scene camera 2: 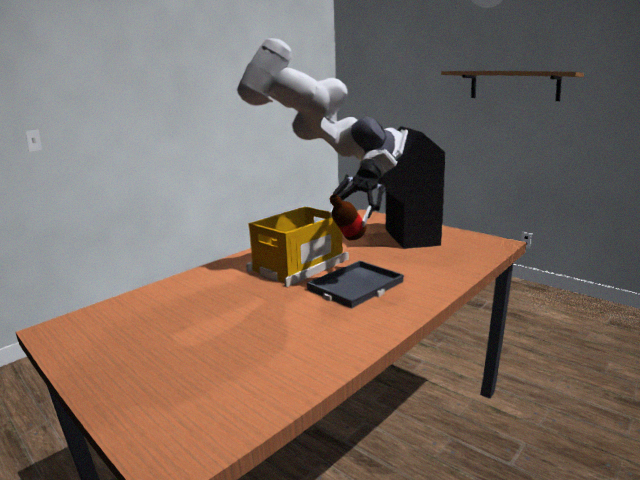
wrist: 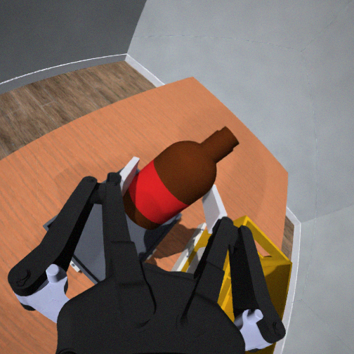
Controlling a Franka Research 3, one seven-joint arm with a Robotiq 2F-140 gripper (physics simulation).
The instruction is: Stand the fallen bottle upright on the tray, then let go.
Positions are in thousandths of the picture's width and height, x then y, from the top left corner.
Scene:
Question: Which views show my gripper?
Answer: Scene camera 2 and the wrist view: all of them.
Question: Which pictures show the dark grey tray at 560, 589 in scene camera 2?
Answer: Scene camera 2 and the wrist view: all of them.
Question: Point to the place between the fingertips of my gripper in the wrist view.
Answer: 484, 507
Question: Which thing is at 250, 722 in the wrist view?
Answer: A dark grey tray.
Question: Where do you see a brown bottle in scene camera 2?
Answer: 538, 447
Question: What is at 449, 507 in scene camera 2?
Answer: A yellow crate.

